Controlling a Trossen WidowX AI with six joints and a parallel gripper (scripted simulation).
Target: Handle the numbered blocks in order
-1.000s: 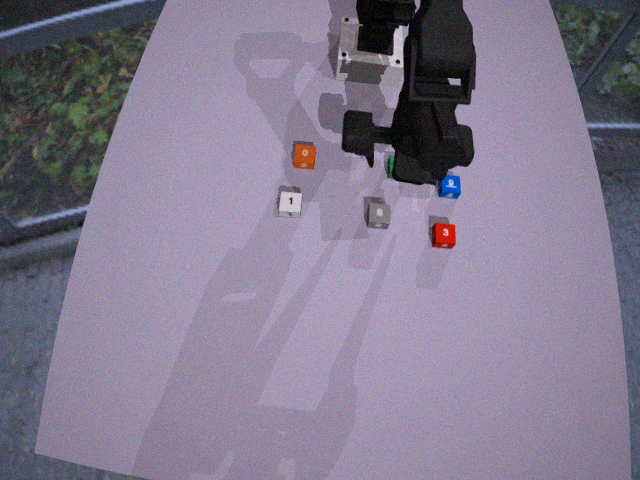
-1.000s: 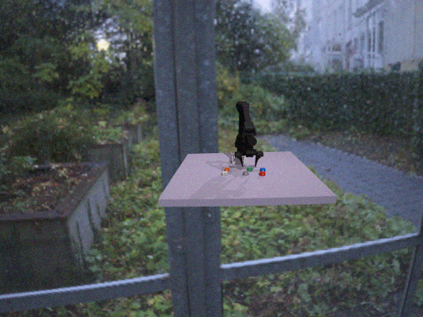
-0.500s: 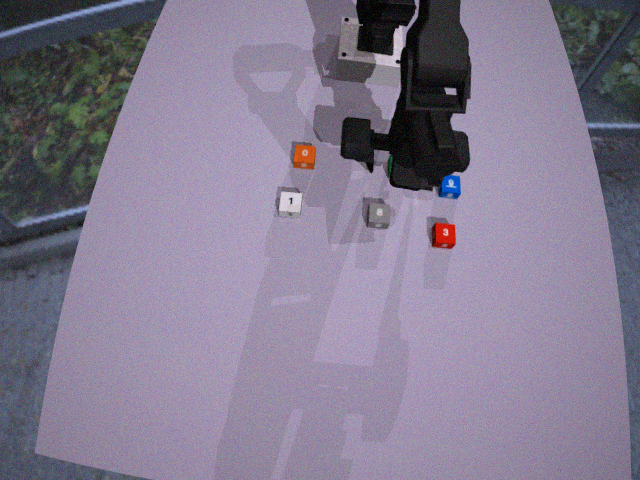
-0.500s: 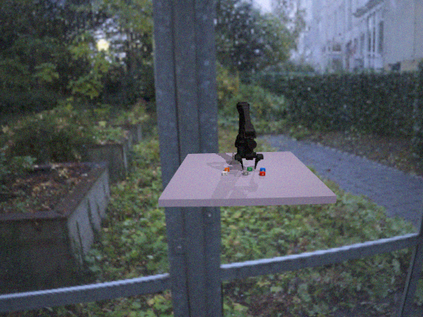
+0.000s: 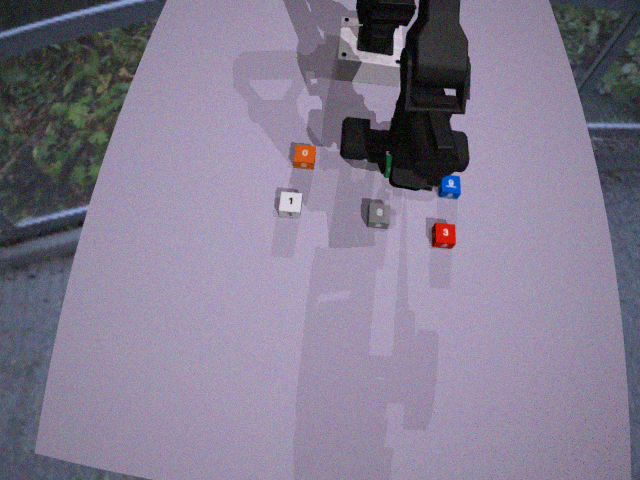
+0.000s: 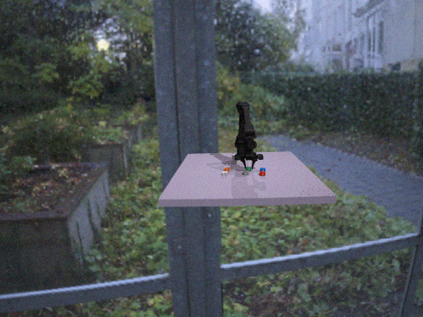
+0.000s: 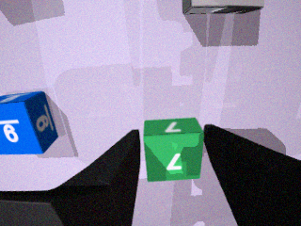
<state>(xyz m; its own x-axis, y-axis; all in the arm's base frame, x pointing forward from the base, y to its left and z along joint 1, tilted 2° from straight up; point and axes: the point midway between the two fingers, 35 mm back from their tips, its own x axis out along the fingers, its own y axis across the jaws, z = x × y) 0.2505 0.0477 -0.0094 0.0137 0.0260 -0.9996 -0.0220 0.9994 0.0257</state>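
My gripper tip is now 1 cm past the green block. Also, from my gripper tip: grey block: 8 cm ahead, 2 cm to the right; blue block: 1 cm ahead, 9 cm to the left; red block: 10 cm ahead, 8 cm to the left.
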